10 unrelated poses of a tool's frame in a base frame.
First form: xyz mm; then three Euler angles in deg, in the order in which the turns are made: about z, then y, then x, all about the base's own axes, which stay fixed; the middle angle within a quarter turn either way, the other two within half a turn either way.
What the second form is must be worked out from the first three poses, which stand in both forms.
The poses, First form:
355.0 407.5 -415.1 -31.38 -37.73 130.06
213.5 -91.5 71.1 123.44 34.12 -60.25
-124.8 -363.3 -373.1 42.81 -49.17 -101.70
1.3 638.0 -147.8 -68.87 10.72 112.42
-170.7 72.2 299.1 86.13 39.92 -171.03
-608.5 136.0 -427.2 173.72 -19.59 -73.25
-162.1 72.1 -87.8 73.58 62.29 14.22
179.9 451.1 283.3 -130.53 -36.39 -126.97
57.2 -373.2 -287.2 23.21 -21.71 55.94
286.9 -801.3 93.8 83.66 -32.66 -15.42
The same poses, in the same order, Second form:
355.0 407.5 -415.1 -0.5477 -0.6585 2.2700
213.5 -91.5 71.1 2.1544 0.5955 -1.0516
-124.8 -363.3 -373.1 0.7472 -0.8582 -1.7750
1.3 638.0 -147.8 -1.2020 0.1871 1.9621
-170.7 72.2 299.1 1.5033 0.6967 -2.9850
-608.5 136.0 -427.2 3.0320 -0.3419 -1.2785
-162.1 72.1 -87.8 1.2842 1.0872 0.2482
179.9 451.1 283.3 -2.2782 -0.6351 -2.2160
57.2 -373.2 -287.2 0.4051 -0.3789 0.9763
286.9 -801.3 93.8 1.4601 -0.5700 -0.2691

